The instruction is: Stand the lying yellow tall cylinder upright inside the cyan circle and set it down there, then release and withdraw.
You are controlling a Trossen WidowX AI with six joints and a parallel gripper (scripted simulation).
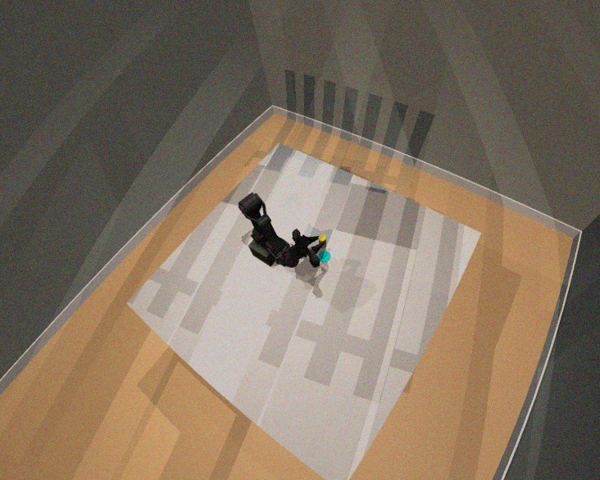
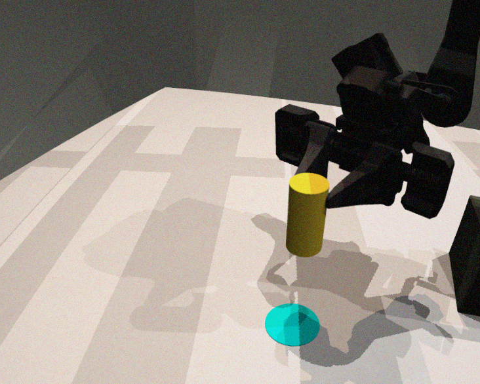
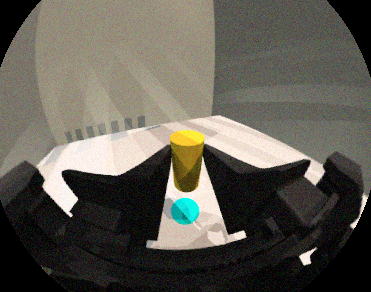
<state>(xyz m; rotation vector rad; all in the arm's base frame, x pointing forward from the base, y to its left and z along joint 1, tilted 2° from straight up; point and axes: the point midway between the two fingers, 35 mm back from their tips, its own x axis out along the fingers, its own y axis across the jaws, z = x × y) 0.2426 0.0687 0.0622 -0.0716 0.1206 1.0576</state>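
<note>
The cyan circle lies 16 cm below my gripper tip. Round my gripper tip: yellow tall cylinder 2 cm below.
</note>
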